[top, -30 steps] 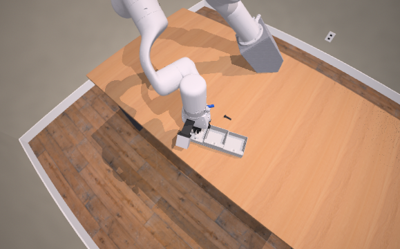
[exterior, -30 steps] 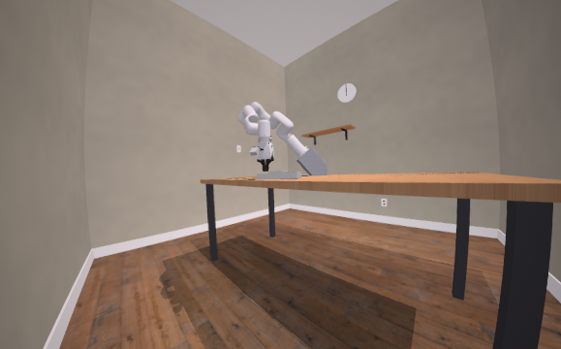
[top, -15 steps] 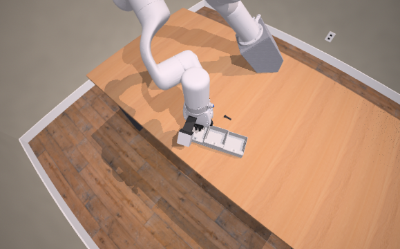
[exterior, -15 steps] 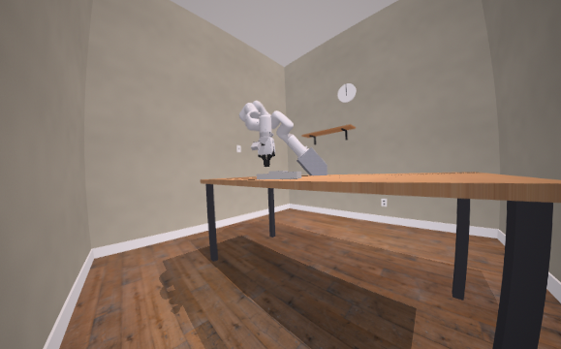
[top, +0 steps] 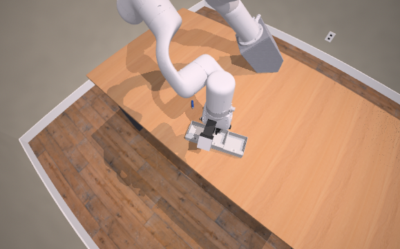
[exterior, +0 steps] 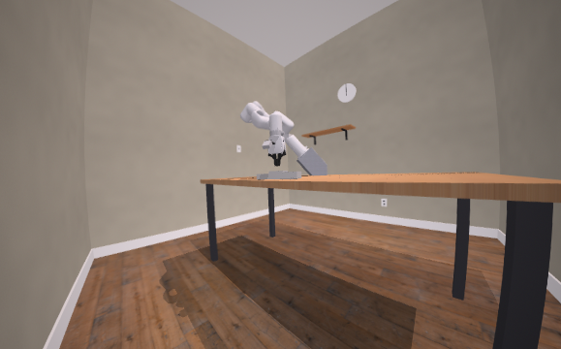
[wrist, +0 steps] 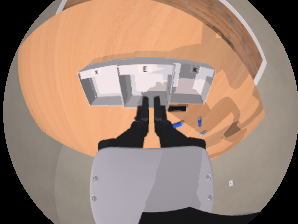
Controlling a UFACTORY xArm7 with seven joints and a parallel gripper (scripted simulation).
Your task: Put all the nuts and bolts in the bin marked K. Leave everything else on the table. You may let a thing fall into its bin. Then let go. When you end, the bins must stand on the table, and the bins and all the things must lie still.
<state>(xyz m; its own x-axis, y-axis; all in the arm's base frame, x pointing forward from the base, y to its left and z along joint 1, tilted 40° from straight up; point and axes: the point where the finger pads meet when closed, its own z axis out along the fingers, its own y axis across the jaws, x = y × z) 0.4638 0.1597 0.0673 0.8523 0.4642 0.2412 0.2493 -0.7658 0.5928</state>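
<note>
Right now my hand is 70 mm above the bin and 10 mm to the right of it. Also, from my hand: black bolt (120 mm behind, 90 mm below, 10 mm to the right); then small black part (90 mm below, 80 mm to the right, 50 mm behind); then blue piece (120 mm behind, 110 mm to the right, 90 mm below).
</note>
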